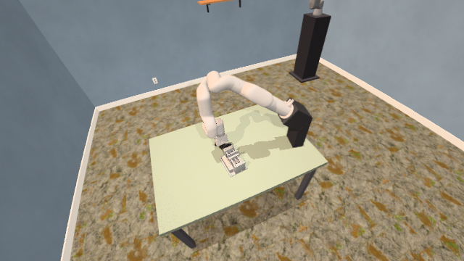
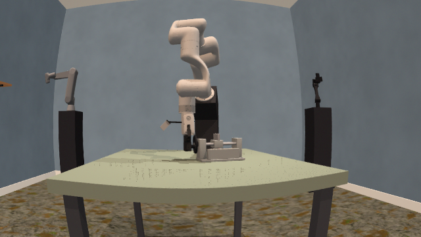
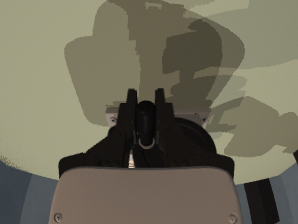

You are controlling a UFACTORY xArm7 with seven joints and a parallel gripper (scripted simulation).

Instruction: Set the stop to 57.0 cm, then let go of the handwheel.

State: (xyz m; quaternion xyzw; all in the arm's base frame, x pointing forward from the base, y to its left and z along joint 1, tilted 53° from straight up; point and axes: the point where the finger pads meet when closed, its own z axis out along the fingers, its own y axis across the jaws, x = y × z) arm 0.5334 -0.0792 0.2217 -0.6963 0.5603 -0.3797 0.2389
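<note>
Right now my hand is 2 cm to the right of the black handwheel and 1 cm past it. Round my hand: grey stop block (14 cm to the left, 4 cm behind, 2 cm above).
</note>
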